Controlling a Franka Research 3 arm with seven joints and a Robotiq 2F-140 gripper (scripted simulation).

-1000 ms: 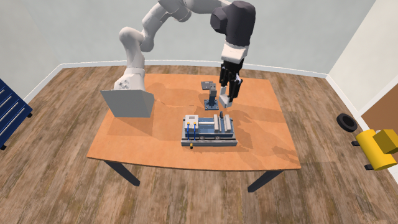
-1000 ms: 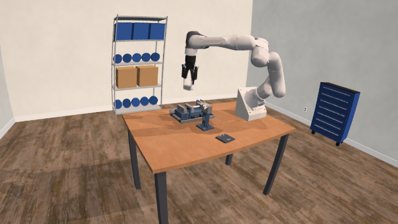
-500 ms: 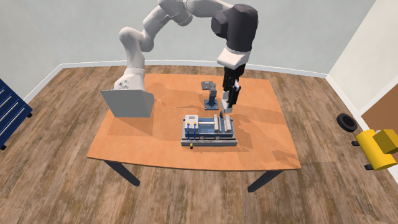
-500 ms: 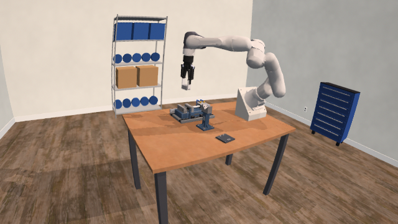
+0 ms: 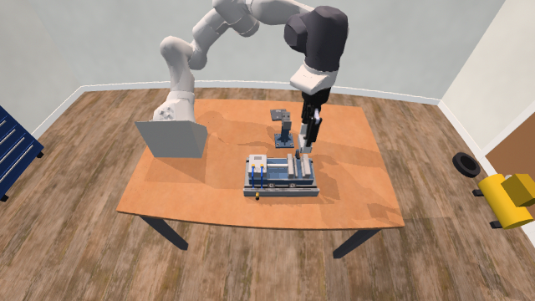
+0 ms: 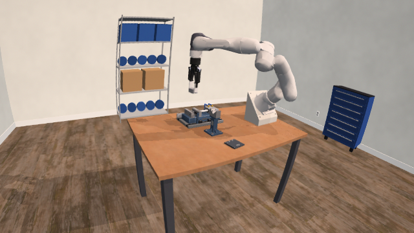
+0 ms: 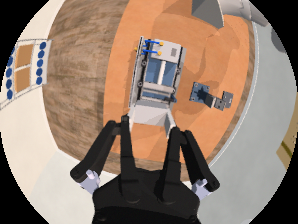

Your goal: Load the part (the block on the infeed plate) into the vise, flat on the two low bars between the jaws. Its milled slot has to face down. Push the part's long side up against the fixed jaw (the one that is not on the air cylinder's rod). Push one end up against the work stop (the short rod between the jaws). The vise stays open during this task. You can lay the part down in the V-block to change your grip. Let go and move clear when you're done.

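The part is 30 mm below my hand. Also, from my hand: fixed jaw (30 mm ahead, 20 mm to the left, 180 mm below); then air cylinder (160 mm behind, 10 mm to the left, 180 mm below); then vise (70 mm behind, 10 mm to the left, 220 mm below).
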